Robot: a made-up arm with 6 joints.
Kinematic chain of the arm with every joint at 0, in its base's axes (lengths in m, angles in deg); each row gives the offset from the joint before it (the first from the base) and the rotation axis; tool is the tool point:
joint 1: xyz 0 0 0.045 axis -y
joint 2: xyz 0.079 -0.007 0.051 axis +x
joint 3: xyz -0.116 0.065 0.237 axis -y
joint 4: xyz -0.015 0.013 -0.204 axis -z
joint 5: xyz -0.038 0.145 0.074 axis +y
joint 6: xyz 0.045 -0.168 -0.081 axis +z
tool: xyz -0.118 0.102 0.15
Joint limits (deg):
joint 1: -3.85..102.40
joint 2: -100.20..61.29
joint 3: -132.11..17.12
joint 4: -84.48..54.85
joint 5: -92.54..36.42
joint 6: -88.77..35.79
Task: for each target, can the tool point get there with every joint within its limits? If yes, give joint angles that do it. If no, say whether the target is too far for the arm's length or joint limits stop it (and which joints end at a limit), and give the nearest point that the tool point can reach.
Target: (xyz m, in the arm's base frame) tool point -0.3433 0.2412 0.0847
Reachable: yes | joints 45.73 -47.76 -67.33 -73.24 -60.93 -19.99
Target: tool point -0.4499 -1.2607 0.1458
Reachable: no: too far | nearest point -0.3095 -0.4224 0.1144 | short by 0.851 m
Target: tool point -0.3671 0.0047 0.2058
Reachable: yes | joints 59.65 29.14 -116.06 24.33 26.41 0.58
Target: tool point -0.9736 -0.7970 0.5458
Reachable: no: too far | nearest point -0.4107 -0.3170 0.2563 | short by 0.794 m
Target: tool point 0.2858 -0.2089 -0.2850
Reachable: no: joint limits stop it (at a limit: joint 2, joint 4, joint 6) | nearest point 0.1543 0.0102 -0.1332 | short by 0.297 m
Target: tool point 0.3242 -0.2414 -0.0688
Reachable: no: joint limits stop it (at a limit: joint 1, joint 2, joint 4) | nearest point 0.1614 -0.0233 -0.0367 | short by 0.274 m
